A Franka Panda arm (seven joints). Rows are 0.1 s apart.
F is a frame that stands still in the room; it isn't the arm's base.
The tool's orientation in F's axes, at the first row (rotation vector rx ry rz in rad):
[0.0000, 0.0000, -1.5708]
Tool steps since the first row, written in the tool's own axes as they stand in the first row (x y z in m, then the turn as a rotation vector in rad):
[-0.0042, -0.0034, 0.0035, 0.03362, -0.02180, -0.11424]
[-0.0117, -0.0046, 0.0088, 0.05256, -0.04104, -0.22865]
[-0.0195, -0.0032, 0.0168, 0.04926, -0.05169, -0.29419]
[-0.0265, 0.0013, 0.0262, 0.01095, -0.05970, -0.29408]
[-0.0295, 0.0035, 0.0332, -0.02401, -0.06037, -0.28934]
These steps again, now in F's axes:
[-0.0034, 0.0042, 0.0035, -0.02180, -0.03362, -0.11424]
[-0.0046, 0.0117, 0.0088, -0.04104, -0.05256, -0.22865]
[-0.0032, 0.0195, 0.0168, -0.05169, -0.04926, -0.29419]
[0.0013, 0.0265, 0.0262, -0.05970, -0.01095, -0.29408]
[0.0035, 0.0295, 0.0332, -0.06037, 0.02401, -0.28934]

